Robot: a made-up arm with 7 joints.
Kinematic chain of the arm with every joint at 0, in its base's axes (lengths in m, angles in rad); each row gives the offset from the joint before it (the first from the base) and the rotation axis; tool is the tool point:
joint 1: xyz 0 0 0.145 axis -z
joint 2: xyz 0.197 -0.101 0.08 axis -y
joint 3: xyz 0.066 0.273 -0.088 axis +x
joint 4: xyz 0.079 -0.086 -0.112 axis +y
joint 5: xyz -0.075 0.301 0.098 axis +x
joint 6: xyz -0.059 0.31 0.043 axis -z
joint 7: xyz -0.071 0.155 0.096 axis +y
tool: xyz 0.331 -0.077 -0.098
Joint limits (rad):
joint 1: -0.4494..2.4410
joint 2: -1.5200..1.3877
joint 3: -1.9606..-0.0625
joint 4: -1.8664..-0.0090
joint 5: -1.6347..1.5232
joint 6: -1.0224..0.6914
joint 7: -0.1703..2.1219
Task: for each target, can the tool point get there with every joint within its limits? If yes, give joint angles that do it. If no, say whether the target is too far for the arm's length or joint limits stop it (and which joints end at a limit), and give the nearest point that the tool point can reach.
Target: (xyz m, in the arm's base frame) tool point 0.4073 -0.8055 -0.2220
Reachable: yes | joints 1.8530 0.3051 -0.6181 -1.5638 -0.4013 -0.6339 0.3799
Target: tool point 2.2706 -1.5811 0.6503
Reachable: no: too far | nearest point 1.0305 -0.7176 0.3495 | short by 1.541 m
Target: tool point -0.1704 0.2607 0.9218
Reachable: no: joint limits stop it (at a limit: joint 2, joint 5, joint 6, joint 7) | nearest point -0.1701 0.2602 0.8087 | short by 0.113 m
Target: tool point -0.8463 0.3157 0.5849
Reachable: no: joint limits stop it (at a limit: joint 1, joint 2, joint 6, joint 7) | nearest point -0.7754 0.3071 0.5331 | short by 0.088 m
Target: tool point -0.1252 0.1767 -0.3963
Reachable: yes | joints 1.8628 -0.7208 -1.6937 -1.2823 0.0477 -0.7920 0.8776
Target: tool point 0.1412 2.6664 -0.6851
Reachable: no: too far | nearest point 0.1957 1.1408 -0.1720 | short by 1.611 m
